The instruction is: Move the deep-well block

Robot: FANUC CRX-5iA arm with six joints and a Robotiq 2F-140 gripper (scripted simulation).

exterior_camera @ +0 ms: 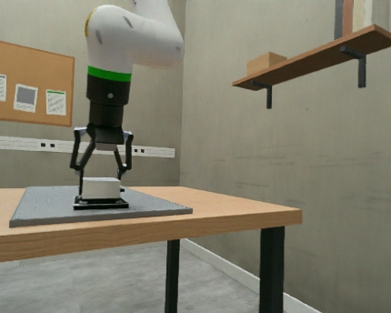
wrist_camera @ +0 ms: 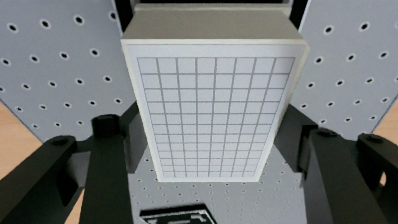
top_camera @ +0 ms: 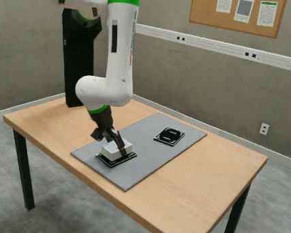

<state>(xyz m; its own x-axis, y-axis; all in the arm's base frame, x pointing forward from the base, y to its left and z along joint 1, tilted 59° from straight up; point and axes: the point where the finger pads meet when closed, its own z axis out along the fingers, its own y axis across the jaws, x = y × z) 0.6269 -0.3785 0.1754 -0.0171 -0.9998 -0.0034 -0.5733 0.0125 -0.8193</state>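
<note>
Right now the black plate nest is 280 mm to the left of my hand, 220 mm ahead of it and 50 mm below it. The rest, counted from my hand: white 96-well deep-well block 10 mm below.
</note>
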